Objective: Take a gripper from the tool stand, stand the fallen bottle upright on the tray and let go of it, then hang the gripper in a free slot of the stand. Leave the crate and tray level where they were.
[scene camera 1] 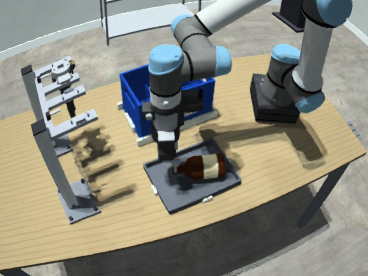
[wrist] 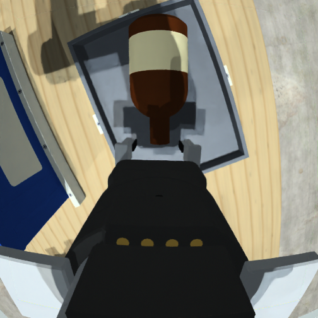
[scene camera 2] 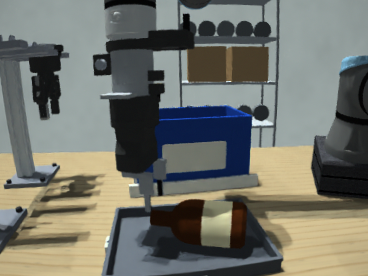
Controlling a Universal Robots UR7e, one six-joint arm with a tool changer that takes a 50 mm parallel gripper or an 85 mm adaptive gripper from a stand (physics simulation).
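Pixels of known places: arm's base at its link origin: [scene camera 1: 277, 91] [scene camera 2: 354, 150].
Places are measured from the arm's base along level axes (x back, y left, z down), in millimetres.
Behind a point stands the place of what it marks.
Observation:
The brown bottle [scene camera 1: 197, 167] {x -438, y 159, z 19 mm} [scene camera 2: 239, 223] {x -370, y 193, z 27 mm} [wrist: 158, 95] with a cream label lies on its side on the dark grey tray [scene camera 1: 175, 194] {x -519, y 181, z 86 mm} [scene camera 2: 125, 250] {x -544, y 155, z 86 mm} [wrist: 215, 125]. Its neck points toward my gripper [scene camera 1: 175, 166] [scene camera 2: 153, 200] [wrist: 158, 146], which is on the arm and open. The fingertips point down at the mouth end of the neck, one on each side, with a gap on both sides in the wrist view. The tool stand [scene camera 1: 54, 160] {x -838, y 104, z -167 mm} [scene camera 2: 19, 120] {x -848, y -176, z -82 mm} is at the left, and another gripper [scene camera 1: 72, 110] [scene camera 2: 49, 112] hangs in it.
The blue crate [scene camera 1: 134, 110] {x -531, y -105, z -18 mm} [scene camera 2: 237, 145] {x -292, y -61, z -14 mm} [wrist: 30, 215] stands behind the tray, with pale strips along its base. The arm's dark base block [scene camera 1: 275, 112] {x -57, y 68, z 29 mm} [scene camera 2: 340, 175] {x -81, y 54, z 37 mm} is at the right. A shelf rack [scene camera 2: 277, 65] with boxes stands in the background.

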